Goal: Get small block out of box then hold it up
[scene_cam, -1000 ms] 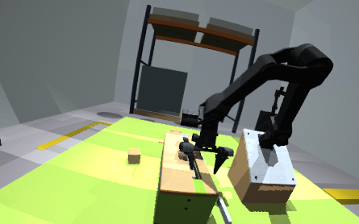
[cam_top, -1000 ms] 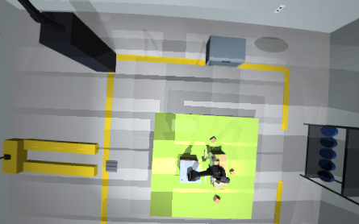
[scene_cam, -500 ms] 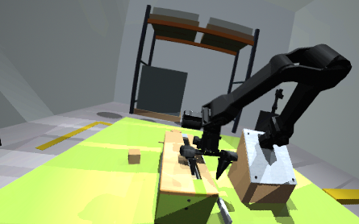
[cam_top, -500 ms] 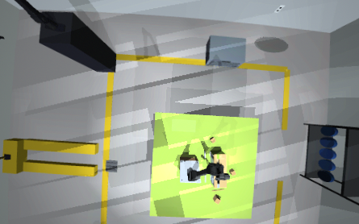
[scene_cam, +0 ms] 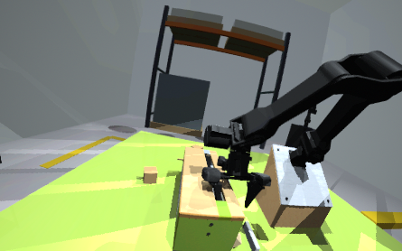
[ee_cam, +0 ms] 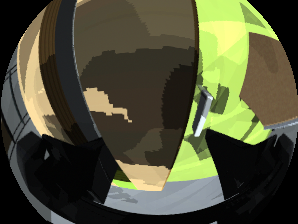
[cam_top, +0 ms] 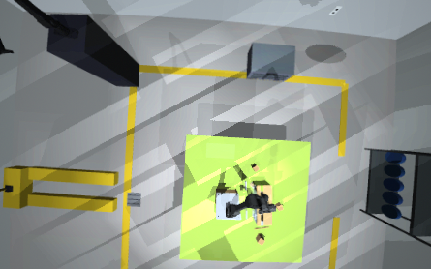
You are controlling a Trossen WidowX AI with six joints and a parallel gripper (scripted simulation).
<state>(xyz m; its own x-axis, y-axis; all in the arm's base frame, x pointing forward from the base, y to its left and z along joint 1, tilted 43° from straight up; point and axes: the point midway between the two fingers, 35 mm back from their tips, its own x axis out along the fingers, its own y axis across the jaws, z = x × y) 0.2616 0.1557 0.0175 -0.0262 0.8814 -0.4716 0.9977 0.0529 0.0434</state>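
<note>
The small tan block lies 4 cm to the left of my gripper tip, 4 cm below it and 1 cm ahead of it. The rest, counted from my gripper tip: tan box: 11 cm to the right, 4 cm ahead, 2 cm below.
</note>
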